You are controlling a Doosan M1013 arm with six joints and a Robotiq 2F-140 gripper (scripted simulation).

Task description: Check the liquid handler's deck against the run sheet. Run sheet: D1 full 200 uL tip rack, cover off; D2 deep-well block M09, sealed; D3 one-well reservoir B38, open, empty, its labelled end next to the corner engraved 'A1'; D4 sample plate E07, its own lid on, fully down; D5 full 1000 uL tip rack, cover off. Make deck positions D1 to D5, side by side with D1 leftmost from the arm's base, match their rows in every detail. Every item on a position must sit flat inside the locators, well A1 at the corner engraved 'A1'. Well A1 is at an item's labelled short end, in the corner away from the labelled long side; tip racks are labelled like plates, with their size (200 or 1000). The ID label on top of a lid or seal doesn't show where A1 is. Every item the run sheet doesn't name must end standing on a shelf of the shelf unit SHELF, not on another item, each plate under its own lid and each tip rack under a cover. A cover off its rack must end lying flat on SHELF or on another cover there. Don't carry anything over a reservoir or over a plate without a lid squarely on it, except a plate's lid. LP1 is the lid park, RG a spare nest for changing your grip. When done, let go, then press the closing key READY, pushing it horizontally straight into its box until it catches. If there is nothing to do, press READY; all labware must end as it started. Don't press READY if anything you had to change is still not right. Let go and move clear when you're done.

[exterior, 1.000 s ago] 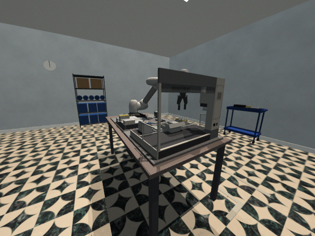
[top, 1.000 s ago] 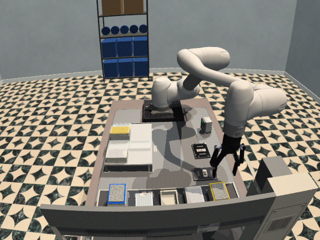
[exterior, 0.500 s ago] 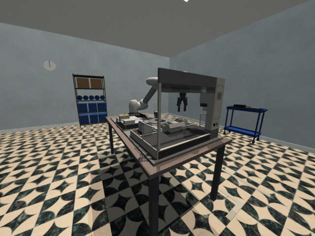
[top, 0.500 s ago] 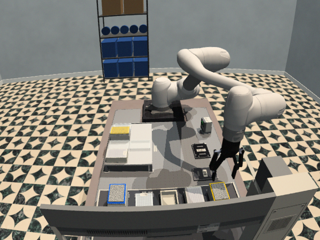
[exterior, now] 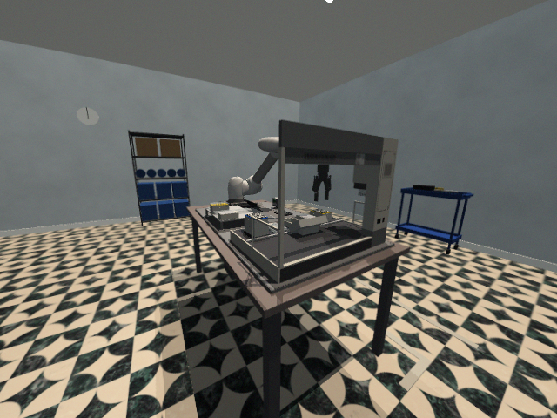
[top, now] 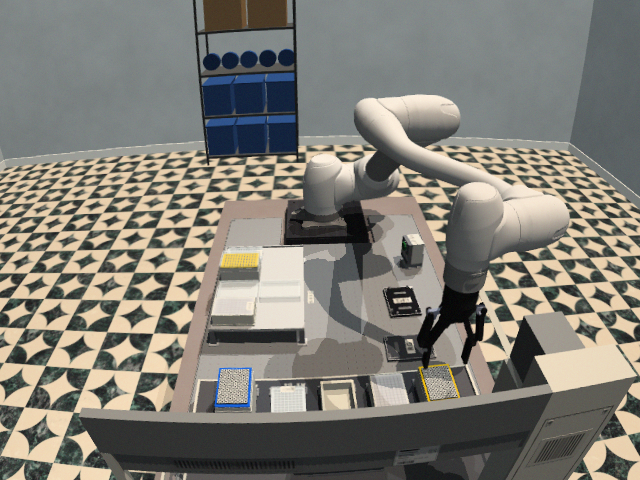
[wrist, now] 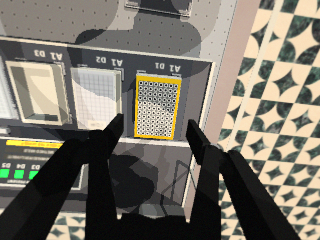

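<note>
Right now the yellow-framed tip rack is 1 cm ahead of my hand, 1 cm to the left of it and 12 cm below it. Also, from my hand: dark nest marked RG (24 cm behind, 1 cm to the right, 21 cm below); then white sealed block (12 cm to the right, 14 cm below); then cream reservoir (25 cm to the right, 15 cm below).
</note>
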